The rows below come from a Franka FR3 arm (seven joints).
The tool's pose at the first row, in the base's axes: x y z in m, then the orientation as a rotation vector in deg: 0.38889, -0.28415, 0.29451, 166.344, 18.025, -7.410
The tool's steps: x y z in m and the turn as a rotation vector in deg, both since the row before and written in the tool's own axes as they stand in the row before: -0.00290, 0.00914, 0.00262, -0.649, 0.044, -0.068; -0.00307, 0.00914, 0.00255, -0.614, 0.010, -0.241; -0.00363, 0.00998, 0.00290, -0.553, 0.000, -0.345; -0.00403, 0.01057, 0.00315, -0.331, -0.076, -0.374; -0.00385, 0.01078, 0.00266, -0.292, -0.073, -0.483; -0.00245, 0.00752, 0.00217, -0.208, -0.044, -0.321; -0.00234, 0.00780, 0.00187, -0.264, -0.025, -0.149; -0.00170, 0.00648, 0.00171, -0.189, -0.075, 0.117; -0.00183, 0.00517, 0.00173, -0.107, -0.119, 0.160
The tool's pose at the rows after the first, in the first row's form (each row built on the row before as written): 0.38792, -0.29404, 0.29416, 165.701, 18.115, -7.232; 0.38681, -0.30395, 0.29400, 165.066, 18.449, -7.140; 0.38538, -0.31486, 0.29386, 164.475, 18.930, -7.092; 0.38376, -0.32649, 0.29376, 164.087, 19.443, -7.203; 0.38247, -0.33816, 0.29423, 163.721, 20.112, -7.337; 0.38185, -0.34634, 0.29427, 163.463, 20.556, -7.417; 0.38147, -0.35468, 0.29468, 163.177, 20.755, -7.424; 0.38140, -0.36159, 0.29487, 162.995, 20.566, -7.467; 0.38086, -0.36731, 0.29475, 162.893, 20.309, -7.581
